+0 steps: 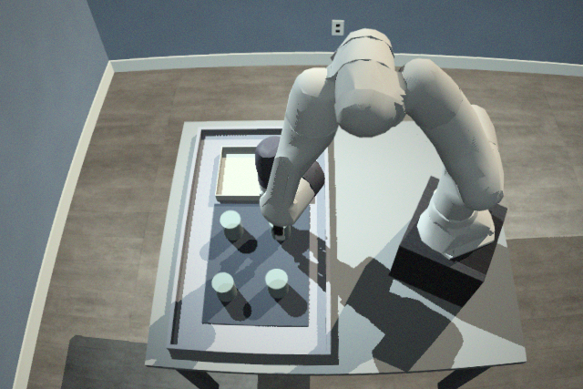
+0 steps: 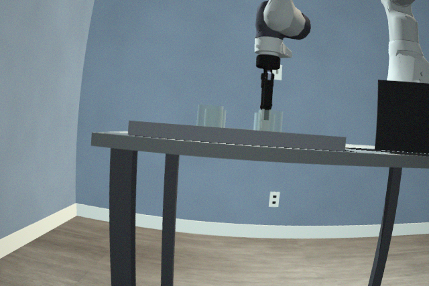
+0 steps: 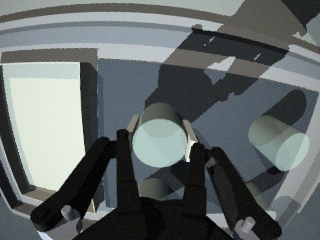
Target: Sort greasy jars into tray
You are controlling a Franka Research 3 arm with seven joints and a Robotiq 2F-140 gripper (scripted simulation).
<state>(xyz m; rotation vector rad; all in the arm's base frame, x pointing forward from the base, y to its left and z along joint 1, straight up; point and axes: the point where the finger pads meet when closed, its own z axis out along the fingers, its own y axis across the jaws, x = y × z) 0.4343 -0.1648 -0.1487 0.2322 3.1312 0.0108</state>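
My hand is 23 cm to the left of the pale tray, 5 cm above it and 4 cm short of it. Round my hand: steel table top (8 cm ahead, 6 cm below, 2 cm to the right); dark drying mat (9 cm to the left, 8 cm ahead, 5 cm below).
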